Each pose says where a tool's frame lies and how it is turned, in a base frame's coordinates. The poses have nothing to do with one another.
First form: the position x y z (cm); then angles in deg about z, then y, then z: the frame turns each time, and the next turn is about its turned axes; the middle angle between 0 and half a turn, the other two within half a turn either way.
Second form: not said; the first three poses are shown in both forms.
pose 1, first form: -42.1 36.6 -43.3 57.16 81.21 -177.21
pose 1, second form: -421 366 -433; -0.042 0.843 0.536; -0.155 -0.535 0.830; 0.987 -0.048 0.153
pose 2, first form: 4.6 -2.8 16.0 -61.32 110.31 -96.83
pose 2, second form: 46 -28 160; -0.851 -0.270 0.450; -0.513 0.245 -0.823; 0.112 -0.931 -0.347
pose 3, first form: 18.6 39.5 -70.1 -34.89 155.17 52.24
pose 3, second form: 186 395 -701; -0.004 0.939 0.344; 0.966 0.092 -0.240; -0.257 0.332 -0.908
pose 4, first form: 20.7 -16.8 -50.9 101.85 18.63 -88.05
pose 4, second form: 207 -168 -509; 0.972 -0.228 -0.066; 0.237 0.920 0.313; -0.011 -0.319 0.948
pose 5, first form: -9.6 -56.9 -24.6 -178.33 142.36 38.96
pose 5, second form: -96 -569 -246; 0.634 -0.475 -0.610; -0.611 -0.792 -0.018; -0.475 0.384 -0.792
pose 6, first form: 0.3 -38.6 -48.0 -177.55 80.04 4.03
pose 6, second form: 3 -386 -480; -0.169 0.055 -0.984; -0.078 -0.996 -0.042; -0.982 0.069 0.173
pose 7, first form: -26.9 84.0 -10.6 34.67 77.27 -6.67
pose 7, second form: -269 840 -106; 0.246 -0.544 0.802; 0.029 0.831 0.555; -0.969 -0.113 0.220
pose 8, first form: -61.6 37.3 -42.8 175.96 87.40 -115.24
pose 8, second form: -616 373 -428; 0.083 -0.011 -0.996; 0.901 0.428 0.070; 0.426 -0.904 0.045
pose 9, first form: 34.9 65.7 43.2 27.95 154.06 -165.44
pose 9, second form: 349 657 432; 0.887 0.254 0.386; 0.186 -0.961 0.205; 0.423 -0.110 -0.899
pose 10, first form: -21.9 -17.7 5.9 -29.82 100.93 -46.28
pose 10, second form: -219 -177 59; -0.473 0.225 0.852; -0.562 0.668 -0.488; -0.679 -0.710 -0.190
